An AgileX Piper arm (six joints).
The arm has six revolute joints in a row. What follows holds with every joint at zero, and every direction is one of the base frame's.
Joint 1 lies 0.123 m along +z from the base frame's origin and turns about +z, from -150 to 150 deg.
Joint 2 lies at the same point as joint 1 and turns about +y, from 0 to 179.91 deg.
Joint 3 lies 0.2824 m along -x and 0.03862 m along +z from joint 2 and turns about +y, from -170 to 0 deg.
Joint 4 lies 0.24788 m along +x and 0.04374 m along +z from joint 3 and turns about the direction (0.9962, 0, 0.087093), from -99.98 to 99.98 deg.
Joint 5 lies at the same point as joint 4 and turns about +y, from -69.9 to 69.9 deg.
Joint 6 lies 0.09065 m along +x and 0.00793 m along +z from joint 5 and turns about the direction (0.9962, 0, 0.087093), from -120 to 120 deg.
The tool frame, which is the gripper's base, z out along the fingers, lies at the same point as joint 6; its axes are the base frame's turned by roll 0, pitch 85.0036 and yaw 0 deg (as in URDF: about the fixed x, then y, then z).
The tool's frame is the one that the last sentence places.
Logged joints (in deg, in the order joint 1, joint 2, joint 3, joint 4, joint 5, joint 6), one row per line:
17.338, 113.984, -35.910, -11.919, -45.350, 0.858
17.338, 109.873, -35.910, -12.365, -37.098, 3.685
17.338, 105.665, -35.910, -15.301, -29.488, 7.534
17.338, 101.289, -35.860, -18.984, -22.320, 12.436
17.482, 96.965, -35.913, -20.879, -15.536, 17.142
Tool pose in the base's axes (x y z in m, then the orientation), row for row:
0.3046, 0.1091, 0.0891, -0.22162, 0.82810, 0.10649, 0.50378
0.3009, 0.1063, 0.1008, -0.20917, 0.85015, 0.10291, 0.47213
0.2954, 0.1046, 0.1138, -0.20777, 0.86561, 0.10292, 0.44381
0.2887, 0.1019, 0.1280, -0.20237, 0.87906, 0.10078, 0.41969
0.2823, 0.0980, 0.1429, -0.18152, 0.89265, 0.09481, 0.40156
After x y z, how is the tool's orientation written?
As a quaternion, x y z w.
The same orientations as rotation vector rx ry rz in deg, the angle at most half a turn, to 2 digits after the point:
-30.66, 114.56, 14.73
-29.34, 119.25, 14.44
-29.52, 122.97, 14.62
-29.07, 126.26, 14.48
-26.29, 129.29, 13.73

